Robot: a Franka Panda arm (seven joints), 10 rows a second.
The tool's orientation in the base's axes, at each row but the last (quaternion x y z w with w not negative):
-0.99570 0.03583 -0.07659 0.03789
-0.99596 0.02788 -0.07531 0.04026
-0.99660 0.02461 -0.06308 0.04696
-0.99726 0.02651 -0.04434 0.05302
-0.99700 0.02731 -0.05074 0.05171
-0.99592 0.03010 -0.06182 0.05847
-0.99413 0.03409 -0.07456 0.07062
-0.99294 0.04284 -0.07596 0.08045
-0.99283 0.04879 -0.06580 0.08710
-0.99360 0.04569 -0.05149 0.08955
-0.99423 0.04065 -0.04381 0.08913
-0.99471 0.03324 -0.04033 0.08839
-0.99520 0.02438 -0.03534 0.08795
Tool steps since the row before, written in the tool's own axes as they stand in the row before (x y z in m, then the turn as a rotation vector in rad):
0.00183 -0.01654 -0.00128 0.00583 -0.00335 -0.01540
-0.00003 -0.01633 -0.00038 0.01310 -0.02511 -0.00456
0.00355 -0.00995 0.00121 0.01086 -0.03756 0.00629
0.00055 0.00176 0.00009 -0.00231 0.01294 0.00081
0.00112 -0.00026 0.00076 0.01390 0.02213 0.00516
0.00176 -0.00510 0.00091 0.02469 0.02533 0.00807
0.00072 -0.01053 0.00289 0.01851 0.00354 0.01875
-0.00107 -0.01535 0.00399 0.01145 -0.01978 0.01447
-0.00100 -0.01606 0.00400 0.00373 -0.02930 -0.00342
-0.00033 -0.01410 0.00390 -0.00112 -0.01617 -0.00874
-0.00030 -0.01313 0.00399 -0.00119 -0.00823 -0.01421
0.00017 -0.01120 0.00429 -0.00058 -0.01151 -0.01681
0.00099 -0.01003 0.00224 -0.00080 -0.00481 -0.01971
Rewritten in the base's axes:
0.00269 0.01622 0.00287 0.00358 0.00180 0.01632
0.00072 0.01622 0.00175 0.01348 0.02384 0.00855
0.00410 0.00981 0.00021 0.01319 0.03732 -0.00124
0.00047 -0.00177 -0.00023 -0.00285 -0.01263 -0.00240
0.00120 0.00027 -0.00061 0.01326 -0.02229 -0.00608
0.00213 0.00504 -0.00007 0.02414 -0.02586 -0.00804
0.00176 0.01074 -0.00119 0.02093 -0.00241 -0.01621
0.00069 0.01581 -0.00149 0.01500 0.02055 -0.00918
0.00094 0.01651 -0.00115 0.00571 0.02774 0.00905
0.00125 0.01452 -0.00127 -0.00076 0.01444 0.01140
0.00104 0.01360 -0.00156 -0.00192 0.00571 0.01532
0.00120 0.01173 -0.00220 -0.00135 0.00844 0.01850
0.00158 0.01020 -0.00036 -0.00206 0.00136 0.02015

